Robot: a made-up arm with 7 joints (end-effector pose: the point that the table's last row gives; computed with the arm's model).
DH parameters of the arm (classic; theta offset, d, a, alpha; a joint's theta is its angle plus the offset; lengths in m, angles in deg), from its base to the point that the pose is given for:
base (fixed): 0 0.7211 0.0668 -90
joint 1: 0 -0.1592 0.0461 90
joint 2: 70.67 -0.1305 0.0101 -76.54
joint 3: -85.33 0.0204 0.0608 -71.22
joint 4: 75.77 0.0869 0.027 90
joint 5: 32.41 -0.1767 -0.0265 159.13
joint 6: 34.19 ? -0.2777 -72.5
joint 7: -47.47 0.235 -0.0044 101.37
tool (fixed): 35.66 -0.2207 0 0
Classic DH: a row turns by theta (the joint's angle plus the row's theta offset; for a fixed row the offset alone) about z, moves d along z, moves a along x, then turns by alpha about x.
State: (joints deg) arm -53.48 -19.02 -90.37 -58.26 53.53 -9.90 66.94
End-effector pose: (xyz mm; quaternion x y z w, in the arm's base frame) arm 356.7 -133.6 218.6 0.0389 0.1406 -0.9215 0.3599
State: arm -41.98 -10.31 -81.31 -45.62 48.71 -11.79 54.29
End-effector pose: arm 150.0 -281.2 200.4 -0.2915 0.0600 -0.8473 0.4400
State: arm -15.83 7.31 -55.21 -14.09 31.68 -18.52 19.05
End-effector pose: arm -17.9 -526.0 590.6 -0.9134 -0.0899 -0.2120 0.3357
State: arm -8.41 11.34 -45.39 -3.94 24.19 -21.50 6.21
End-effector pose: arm 53.5 -499.5 714.5 -0.9700 -0.1219 0.0671 0.1991
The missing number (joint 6, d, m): -0.3026
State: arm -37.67 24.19 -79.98 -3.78 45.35 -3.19 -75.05
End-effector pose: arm 325.6 -237.6 602.3 0.9286 0.2946 -0.1725 0.1455
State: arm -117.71 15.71 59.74 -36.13 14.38 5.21 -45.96
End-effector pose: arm 11.5 -176.5 700.2 0.5889 -0.6182 0.4971 0.1547
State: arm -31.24 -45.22 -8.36 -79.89 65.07 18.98 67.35
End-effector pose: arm -143.9 -297.6 317.4 0.4115 -0.0490 0.9034 0.1101
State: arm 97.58 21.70 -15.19 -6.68 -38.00 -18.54 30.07
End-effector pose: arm 274.7 -305.6 984.6 0.5178 -0.3582 -0.7693 0.1087
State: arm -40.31 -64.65 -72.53 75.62 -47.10 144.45 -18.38
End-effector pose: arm 130.6 -141.3 1120.4 0.5757 0.5545 0.3701 0.4734
